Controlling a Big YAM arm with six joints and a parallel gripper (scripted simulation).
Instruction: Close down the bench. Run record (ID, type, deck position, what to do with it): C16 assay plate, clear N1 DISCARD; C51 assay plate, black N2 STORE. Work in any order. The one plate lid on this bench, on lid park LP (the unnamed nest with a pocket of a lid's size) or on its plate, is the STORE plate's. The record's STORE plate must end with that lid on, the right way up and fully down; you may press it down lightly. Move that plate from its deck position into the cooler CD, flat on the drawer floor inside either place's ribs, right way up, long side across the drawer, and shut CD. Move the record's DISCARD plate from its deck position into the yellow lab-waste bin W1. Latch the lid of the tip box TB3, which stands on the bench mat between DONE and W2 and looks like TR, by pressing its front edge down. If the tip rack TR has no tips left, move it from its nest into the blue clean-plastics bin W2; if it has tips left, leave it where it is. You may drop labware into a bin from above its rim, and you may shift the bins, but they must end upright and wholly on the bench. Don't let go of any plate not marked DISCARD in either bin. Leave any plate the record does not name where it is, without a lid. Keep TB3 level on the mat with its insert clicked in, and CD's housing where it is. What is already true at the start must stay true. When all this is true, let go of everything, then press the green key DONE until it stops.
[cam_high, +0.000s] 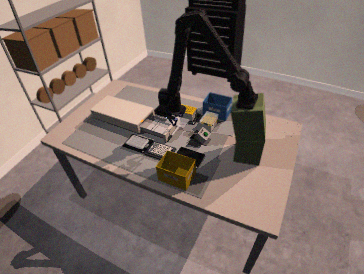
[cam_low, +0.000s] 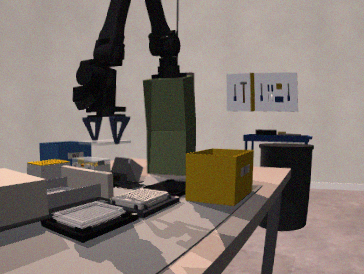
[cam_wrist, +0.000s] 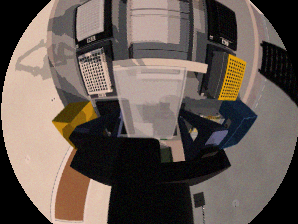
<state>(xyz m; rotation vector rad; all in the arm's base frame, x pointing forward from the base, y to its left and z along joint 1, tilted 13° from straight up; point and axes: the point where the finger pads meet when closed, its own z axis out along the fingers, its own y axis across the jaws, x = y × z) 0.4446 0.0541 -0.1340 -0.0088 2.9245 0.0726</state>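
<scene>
Right now my hand is 230 mm short of the black plate, 220 mm to the left of it and 130 mm above it. From my hand the other things lie so: DONE key block: 150 mm behind, 50 mm to the right, 90 mm below; then green key DONE: 170 mm behind, 50 mm to the right, 80 mm below; then clear plate lid: right at my hand.
</scene>
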